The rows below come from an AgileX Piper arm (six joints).
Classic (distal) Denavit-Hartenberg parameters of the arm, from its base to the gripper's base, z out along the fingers. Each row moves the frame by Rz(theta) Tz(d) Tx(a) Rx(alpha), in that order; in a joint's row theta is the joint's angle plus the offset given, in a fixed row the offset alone. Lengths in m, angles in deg.
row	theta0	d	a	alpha
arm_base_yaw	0	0.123	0	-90
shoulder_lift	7.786	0	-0.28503	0
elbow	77.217	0	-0.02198	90
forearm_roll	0	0.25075	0	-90
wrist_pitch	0	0	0	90
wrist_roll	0	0.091	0	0
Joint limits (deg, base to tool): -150..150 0..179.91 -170..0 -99.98..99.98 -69.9..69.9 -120..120
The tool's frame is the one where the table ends.
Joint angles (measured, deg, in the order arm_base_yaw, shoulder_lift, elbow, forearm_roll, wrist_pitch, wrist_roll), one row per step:
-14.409, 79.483, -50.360, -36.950, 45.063, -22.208
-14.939, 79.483, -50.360, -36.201, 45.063, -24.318
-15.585, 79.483, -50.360, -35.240, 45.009, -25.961
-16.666, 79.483, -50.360, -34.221, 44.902, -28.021
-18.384, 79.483, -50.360, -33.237, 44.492, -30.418
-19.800, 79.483, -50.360, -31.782, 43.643, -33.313
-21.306, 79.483, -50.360, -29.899, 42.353, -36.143
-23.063, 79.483, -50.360, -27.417, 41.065, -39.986
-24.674, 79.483, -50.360, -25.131, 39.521, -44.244
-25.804, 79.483, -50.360, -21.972, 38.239, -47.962
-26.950, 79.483, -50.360, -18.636, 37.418, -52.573
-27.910, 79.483, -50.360, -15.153, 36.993, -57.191
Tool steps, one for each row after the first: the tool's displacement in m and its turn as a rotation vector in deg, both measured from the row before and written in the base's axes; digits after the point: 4 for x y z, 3 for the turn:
-0.0010, -0.0015, -0.0005, 0.045, 0.908, 0.868
-0.0011, -0.0018, -0.0006, 0.376, 0.556, 0.326
-0.0019, -0.0035, -0.0006, 0.315, 0.681, 0.246
-0.0027, -0.0061, -0.0004, 0.188, 0.565, 0.064
-0.0015, -0.0043, -0.0004, 0.413, 0.245, 0.806
-0.0010, -0.0043, -0.0004, 0.686, -0.383, 0.686
-0.0016, -0.0048, -0.0005, 0.792, -0.219, 1.012
-0.0009, -0.0046, -0.0001, 0.308, -0.317, 1.659
0.0000, -0.0019, -0.0003, 1.095, -0.784, 1.182
-0.0006, -0.0019, -0.0005, 0.918, -0.219, 1.659
-0.0006, -0.0010, -0.0006, 1.042, -0.084, 1.671

